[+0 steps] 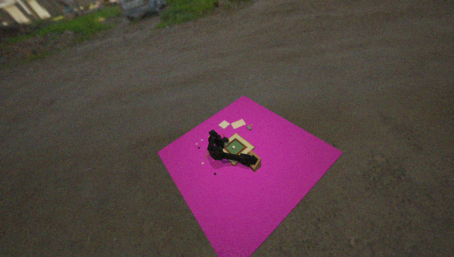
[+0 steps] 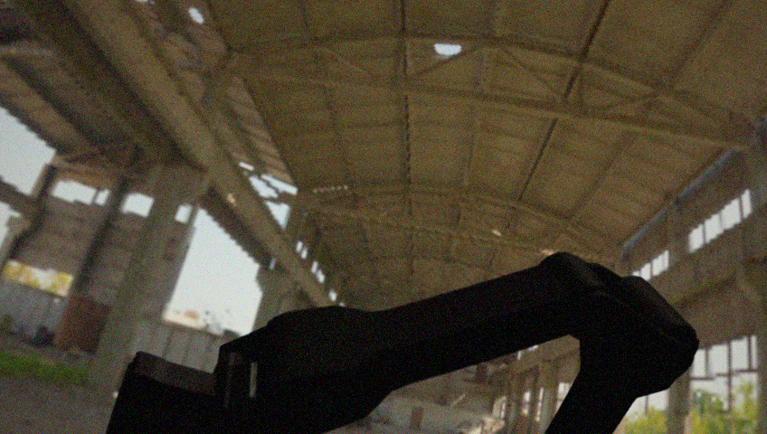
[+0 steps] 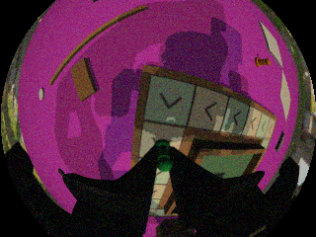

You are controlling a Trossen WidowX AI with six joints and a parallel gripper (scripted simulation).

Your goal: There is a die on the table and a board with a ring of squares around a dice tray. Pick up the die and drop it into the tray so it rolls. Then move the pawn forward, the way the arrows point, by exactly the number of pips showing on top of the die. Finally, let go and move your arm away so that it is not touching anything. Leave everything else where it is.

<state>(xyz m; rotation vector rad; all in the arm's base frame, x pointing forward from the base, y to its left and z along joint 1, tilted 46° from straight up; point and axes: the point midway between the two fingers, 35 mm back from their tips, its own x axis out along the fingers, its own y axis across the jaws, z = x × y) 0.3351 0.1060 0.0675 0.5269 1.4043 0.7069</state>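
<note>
The small green piece lies 10 mm above my gripper tip. The rest, counted from my gripper tip: dice tray 60 mm behind, 120 mm to the right, 20 mm below; white die 60 mm behind, 100 mm to the right, 10 mm below; thin stick 100 mm ahead, 120 mm to the left, 30 mm below.
</note>
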